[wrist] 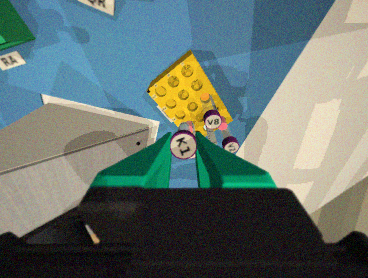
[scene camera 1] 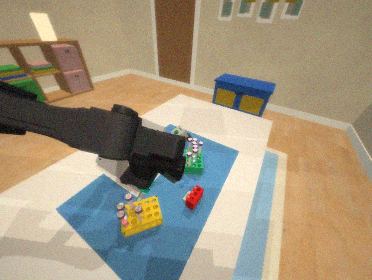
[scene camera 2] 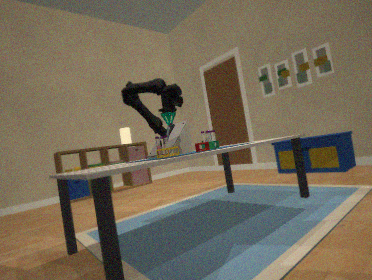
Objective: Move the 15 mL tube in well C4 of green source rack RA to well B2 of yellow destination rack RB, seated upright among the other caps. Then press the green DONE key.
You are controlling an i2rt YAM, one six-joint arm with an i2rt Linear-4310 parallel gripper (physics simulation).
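Places are measured from the arm's base along level axes (x up, y back, z right), in centimetres.
Where they show: gripper, between the fingertips: [wrist: 183,138] [scene camera 1: 146,189] [scene camera 2: 169,125]; arm's base, origin of its link: [wrist: 60,226].
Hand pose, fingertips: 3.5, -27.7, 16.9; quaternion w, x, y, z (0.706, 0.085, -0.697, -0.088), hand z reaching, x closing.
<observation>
Each offset is from my fingertips to the centre of the thing, as dx, dy, dz. "spot": to the spot under its first point. Level surfaces: height alone.
My gripper [wrist: 183,138] [scene camera 2: 168,122] is shut on the tube with the K1 cap @(-4.0, +2.0, +0.6) [wrist: 183,145], holding it above the near side of the yellow rack RB @(-15.5, +2.6, +2.3) [wrist: 173,93] [scene camera 1: 150,220] [scene camera 2: 168,153]. In scene camera 1 the arm hides most of the fingers. The tube's lower end is not clear. A V8 tube @(spot: -5.5, +0.5, +3.9) [wrist: 213,120] and another capped tube @(spot: -5.5, +3.6, +7.4) [wrist: 230,145] stand close to the right of the held one. Several capped tubes stand in or by the left part of the yellow rack in scene camera 1. The green rack RA @(-15.5, -1.0, -30.8) [scene camera 1: 195,167] [scene camera 2: 215,145] [wrist: 12,25] holds several purple-capped tubes. A green key @(spot: -11.1, +15.5, -41.7) [scene camera 1: 177,132] shows behind the arm.
A tilted grey panel [wrist: 75,132] [scene camera 2: 177,136] stands left of the fingers in the wrist view, close to them. A red block [scene camera 1: 194,198] [scene camera 2: 201,146] lies between the racks on the blue mat @(dx -18.0) [scene camera 1: 172,245]. A QR card @(spot: -17.8, -6.7, -13.3) [wrist: 100,6] lies beyond the yellow rack.
</observation>
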